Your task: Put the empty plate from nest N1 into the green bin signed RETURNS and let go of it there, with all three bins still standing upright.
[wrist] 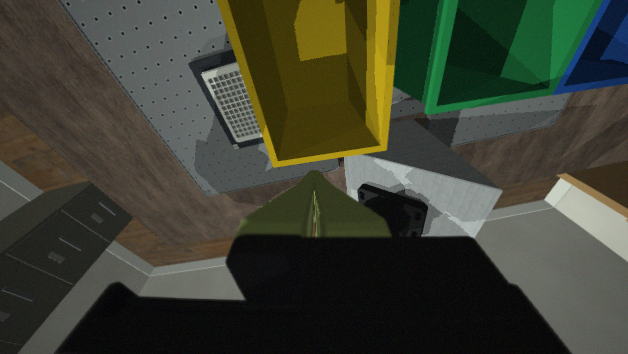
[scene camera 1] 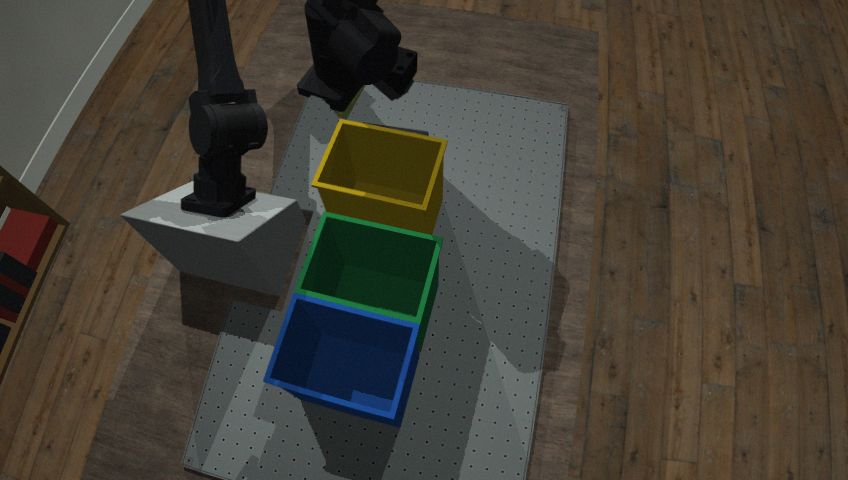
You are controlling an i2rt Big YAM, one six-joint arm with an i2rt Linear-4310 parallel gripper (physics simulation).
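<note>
My gripper is shut and empty; its fingertips meet in front of the near end of the yellow bin in the wrist view. A pale gridded plate lies in a dark nest on the board, partly hidden behind the yellow bin; the nest's label is too small to read. In the scene view a dark edge of the nest shows behind that bin, and the plate is hidden. The green bin stands upright between the other two; no plate shows in its visible part, and its sign is not seen.
The yellow bin and the blue bin stand upright on the perforated board. The arm's grey pedestal is beside them. A drawer cabinet stands beyond the board.
</note>
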